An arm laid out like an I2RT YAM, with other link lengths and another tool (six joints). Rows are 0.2 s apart.
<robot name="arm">
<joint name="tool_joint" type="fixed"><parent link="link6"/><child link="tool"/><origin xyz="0.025 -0.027 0.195" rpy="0 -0.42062 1.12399"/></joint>
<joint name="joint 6" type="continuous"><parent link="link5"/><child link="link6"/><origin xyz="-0.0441 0 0.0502" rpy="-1.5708 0 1.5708"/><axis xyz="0 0 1"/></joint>
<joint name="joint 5" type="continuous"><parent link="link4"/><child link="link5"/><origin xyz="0.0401 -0.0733 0.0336" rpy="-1.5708 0 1.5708"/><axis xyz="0 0 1"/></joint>
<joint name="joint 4" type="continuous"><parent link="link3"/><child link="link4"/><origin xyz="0.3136 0.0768 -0.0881" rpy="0 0 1.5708"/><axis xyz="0 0 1"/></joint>
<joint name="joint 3" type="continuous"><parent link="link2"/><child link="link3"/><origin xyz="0 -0.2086 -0.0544" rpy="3.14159 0 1.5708"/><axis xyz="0 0 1"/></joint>
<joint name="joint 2" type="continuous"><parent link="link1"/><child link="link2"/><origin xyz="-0.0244 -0.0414 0.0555" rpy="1.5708 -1.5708 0"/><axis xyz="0 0 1"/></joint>
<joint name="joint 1" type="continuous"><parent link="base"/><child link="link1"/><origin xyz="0 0 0.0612" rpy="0 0 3.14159"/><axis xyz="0 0 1"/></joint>
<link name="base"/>
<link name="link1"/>
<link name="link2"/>
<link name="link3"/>
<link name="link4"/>
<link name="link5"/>
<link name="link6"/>
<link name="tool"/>
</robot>
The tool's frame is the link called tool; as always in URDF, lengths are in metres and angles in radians. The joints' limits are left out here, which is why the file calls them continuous.
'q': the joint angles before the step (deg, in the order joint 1, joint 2, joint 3, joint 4, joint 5, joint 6). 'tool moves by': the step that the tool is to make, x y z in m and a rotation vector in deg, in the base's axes. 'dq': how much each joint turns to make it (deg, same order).
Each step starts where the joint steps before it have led.
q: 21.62, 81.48, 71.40, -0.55, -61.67, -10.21
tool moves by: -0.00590, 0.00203, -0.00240, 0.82, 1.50, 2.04
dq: 0.00, 0.94, -0.35, 2.00, -2.24, 2.03
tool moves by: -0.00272, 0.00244, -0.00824, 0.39, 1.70, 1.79
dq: 0.02, 1.73, -0.21, 1.94, -1.91, 1.58
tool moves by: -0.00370, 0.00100, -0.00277, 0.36, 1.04, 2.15
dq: -0.11, 1.67, 0.77, 0.81, -2.35, 0.81
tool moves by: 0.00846, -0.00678, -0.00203, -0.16, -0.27, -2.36
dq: -0.93, -1.34, -1.54, 0.40, 1.45, 0.01
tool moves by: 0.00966, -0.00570, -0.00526, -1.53, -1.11, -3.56
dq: -0.39, -1.88, -1.08, -2.85, 3.46, -2.82
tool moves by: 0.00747, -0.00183, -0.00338, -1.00, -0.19, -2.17
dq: -0.03, -0.37, 0.04, -1.56, 2.31, -1.11
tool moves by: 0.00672, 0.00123, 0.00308, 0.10, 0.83, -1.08
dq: 0.03, 0.88, 1.24, -0.01, 1.00, 1.25
